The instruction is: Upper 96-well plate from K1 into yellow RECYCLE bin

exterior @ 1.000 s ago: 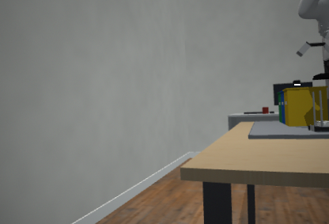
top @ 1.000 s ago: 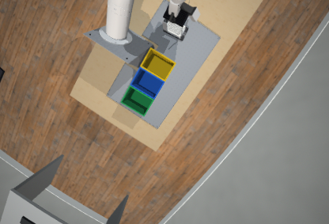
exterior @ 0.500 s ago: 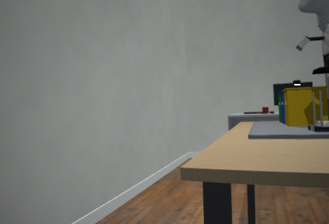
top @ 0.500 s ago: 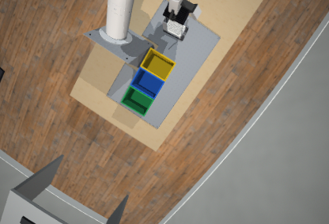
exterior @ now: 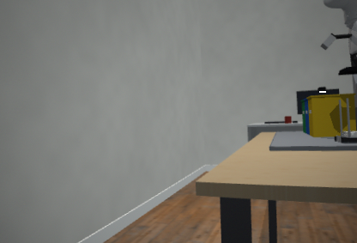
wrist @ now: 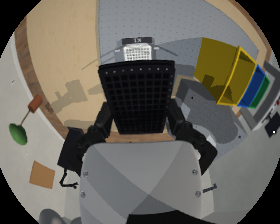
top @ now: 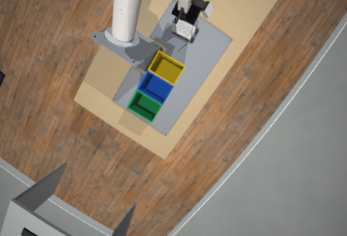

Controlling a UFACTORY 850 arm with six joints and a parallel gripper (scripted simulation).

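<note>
Right now the yellow bin is 28 cm to the right of my hand, 17 cm below it and 9 cm ahead of it. From my hand the other things lie so: green bin: 54 cm to the right, 17 cm below, 13 cm ahead; blue bin: 41 cm to the right, 17 cm below, 11 cm ahead; black 96-well plate: 1 cm below.
</note>
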